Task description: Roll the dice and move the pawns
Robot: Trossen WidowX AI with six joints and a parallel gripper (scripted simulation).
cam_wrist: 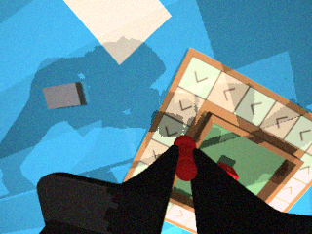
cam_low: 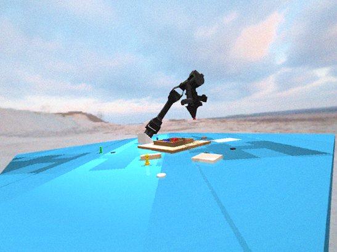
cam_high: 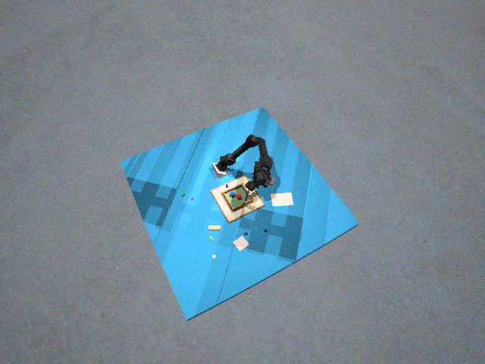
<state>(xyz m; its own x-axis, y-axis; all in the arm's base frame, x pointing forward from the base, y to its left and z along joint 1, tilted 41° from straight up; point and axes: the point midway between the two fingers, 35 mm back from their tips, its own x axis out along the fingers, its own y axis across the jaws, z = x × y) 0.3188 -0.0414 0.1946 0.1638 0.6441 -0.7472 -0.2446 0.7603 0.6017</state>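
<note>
The blue pawn is 180 mm behind my gripper tip, 130 mm to the right of it and 120 mm below it. The rest, counted from my gripper tip: red pawn (10 mm above); then green tray (140 mm below, 110 mm to the right, 70 mm behind); then grey block (180 mm to the left, 140 mm below, 50 mm behind).
</note>
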